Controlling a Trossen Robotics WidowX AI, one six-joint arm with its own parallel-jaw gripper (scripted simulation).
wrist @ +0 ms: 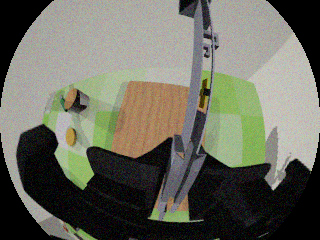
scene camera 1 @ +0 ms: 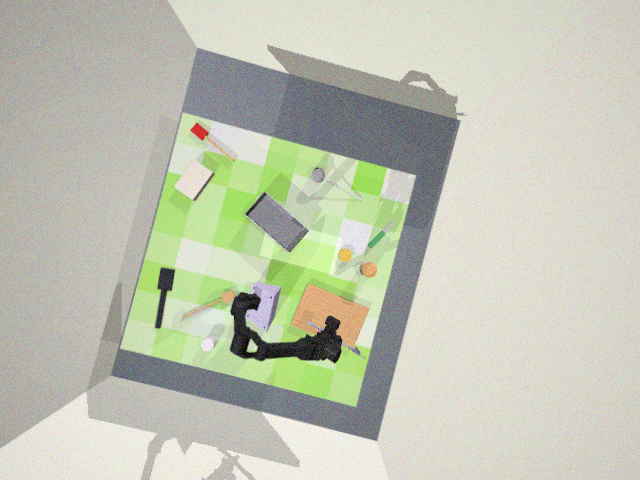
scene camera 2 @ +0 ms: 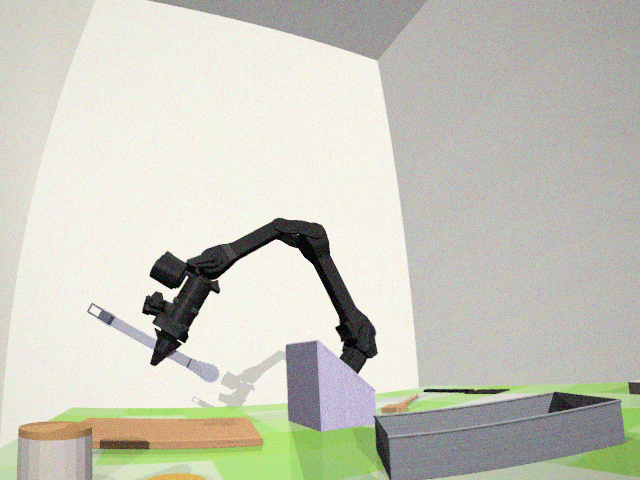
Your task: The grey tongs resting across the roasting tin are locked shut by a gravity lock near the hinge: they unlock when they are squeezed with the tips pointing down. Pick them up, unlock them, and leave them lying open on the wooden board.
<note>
In view: my gripper (scene camera 2: 152,365), a cream block (scene camera 1: 195,178), a wooden board (scene camera 1: 316,304) and a grey roasting tin (scene camera 2: 517,431).
My gripper shows as well in the wrist view (wrist: 178,142). The wooden board shows as well in the wrist view (wrist: 150,112). The grey roasting tin is seen too in scene camera 1 (scene camera 1: 266,213).
</note>
